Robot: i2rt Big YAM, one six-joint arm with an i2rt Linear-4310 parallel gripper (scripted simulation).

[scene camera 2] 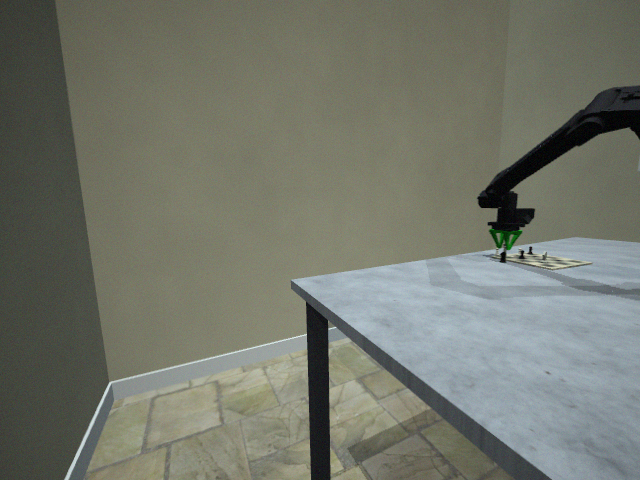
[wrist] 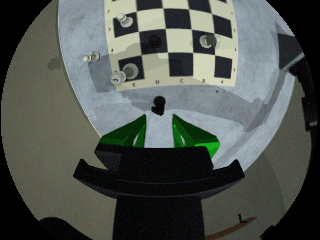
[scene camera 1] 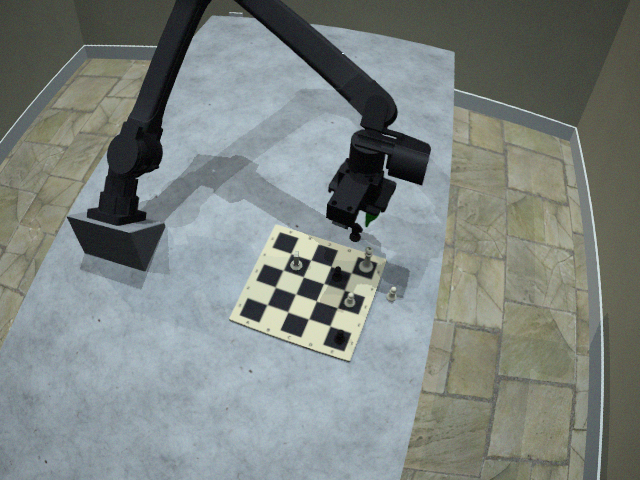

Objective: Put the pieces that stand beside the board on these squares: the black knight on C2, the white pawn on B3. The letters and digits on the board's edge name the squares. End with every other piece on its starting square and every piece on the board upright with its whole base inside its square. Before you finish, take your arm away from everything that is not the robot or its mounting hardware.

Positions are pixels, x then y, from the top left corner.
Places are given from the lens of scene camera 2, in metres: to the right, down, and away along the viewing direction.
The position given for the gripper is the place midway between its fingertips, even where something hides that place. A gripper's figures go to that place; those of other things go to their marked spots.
gripper (scene camera 2: 503,249): 0.69, 0.04, 1.00
chessboard (scene camera 2: 554,263): 0.83, 0.08, 0.94
